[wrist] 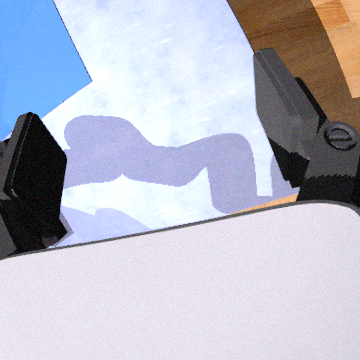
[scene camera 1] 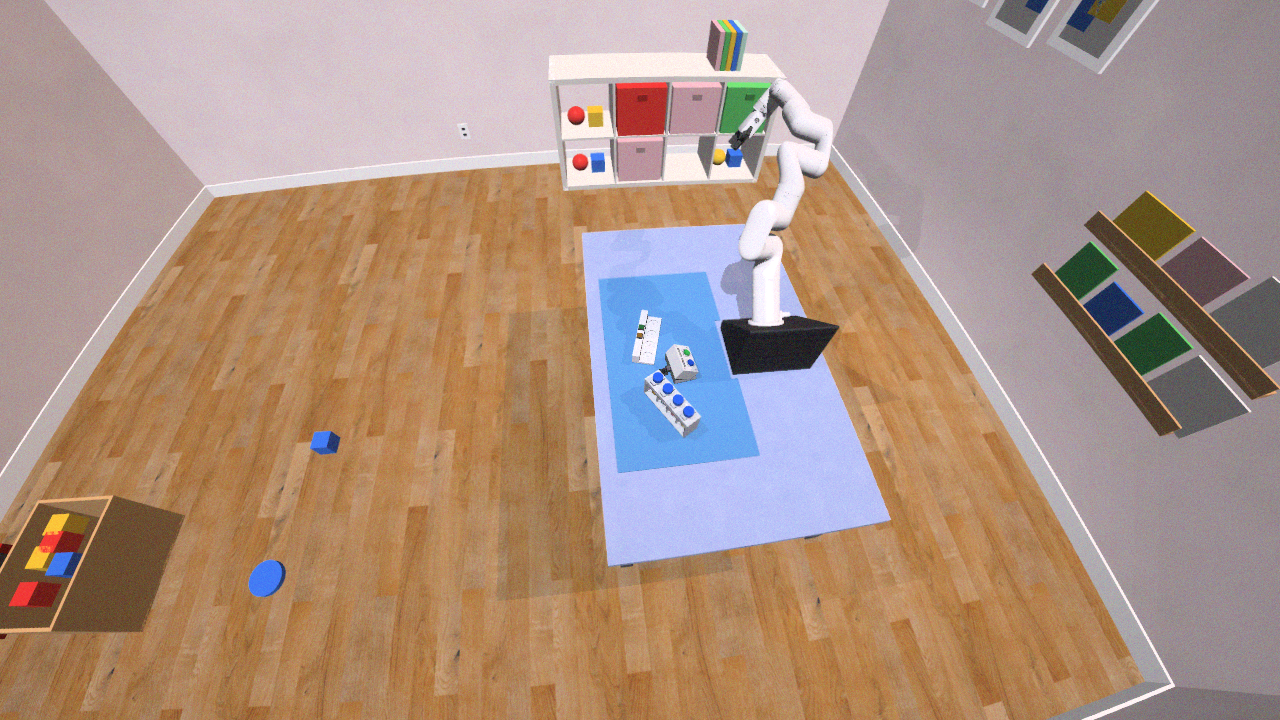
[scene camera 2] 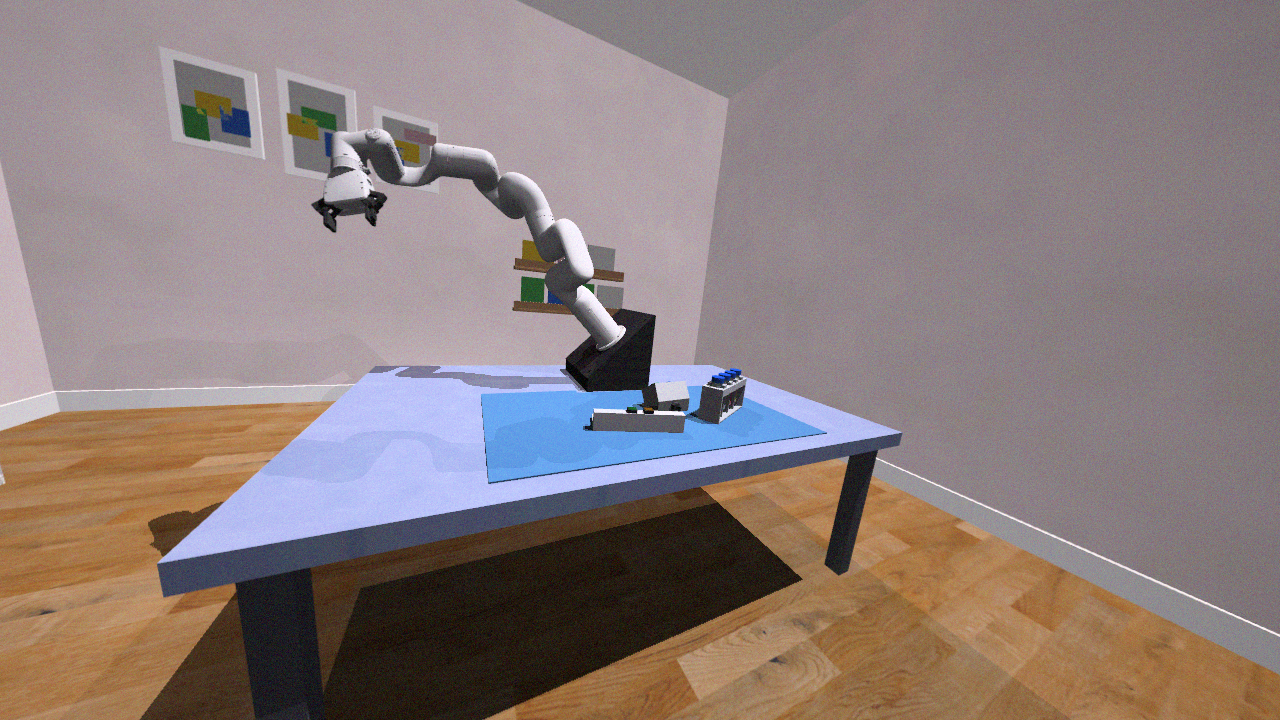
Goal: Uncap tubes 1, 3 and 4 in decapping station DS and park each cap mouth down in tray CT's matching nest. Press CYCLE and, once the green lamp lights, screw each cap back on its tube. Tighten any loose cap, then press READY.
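Places are measured from the arm's base along level axes (x ahead, y down, z left), in metres.
Where they show: gripper, fingertip midpoint: (wrist: pixel 146 104) (scene camera 1: pixel 731 146) (scene camera 2: pixel 350 225); arm's base, link origin: (scene camera 1: pixel 765 323) (scene camera 2: pixel 611 339).
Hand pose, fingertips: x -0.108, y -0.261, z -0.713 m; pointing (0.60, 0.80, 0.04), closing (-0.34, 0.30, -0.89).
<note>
Things, the pixels of their top centre, and the offset from my fingertips. Level surfaces: height alone.
- Tray CT, top centre: (scene camera 2: pixel 638 404) (scene camera 1: pixel 647 331) dz +0.577, dx +0.504, dy +0.364 m
- grey-white button box, top centre: (scene camera 2: pixel 667 380) (scene camera 1: pixel 683 356) dz +0.731, dx +0.419, dy +0.334 m
- blue mat, surface height: dy +0.417 m
- lavender table, surface height: dy +0.420 m
Decapping station DS (scene camera 1: pixel 690 426) (scene camera 2: pixel 711 407) is a pale upright rack on the blue mat. Several blue caps (scene camera 1: pixel 677 400) (scene camera 2: pixel 726 376) sit in a row along its top; their tube numbers and tightness are too small to tell. Tray CT (scene camera 1: pixel 651 347) (scene camera 2: pixel 638 420) is a low white strip with small dark, green and orange marks. The grey-white button box (scene camera 1: pixel 681 362) (scene camera 2: pixel 666 394) stands between them, with a green and a blue spot on top. My gripper (scene camera 1: pixel 737 141) (scene camera 2: pixel 351 221) (wrist: pixel 146 104) is open and empty, high up and far from the station and tray.
The blue mat (scene camera 1: pixel 640 447) (scene camera 2: pixel 537 447) lies on the lavender table (scene camera 1: pixel 716 528) (scene camera 2: pixel 340 465). The arm's black base block (scene camera 1: pixel 778 344) (scene camera 2: pixel 631 353) stands beside the mat. A white shelf unit (scene camera 1: pixel 662 67) stands beyond the table. The wrist view shows the mat's corner, the table edge and the arm's shadow.
</note>
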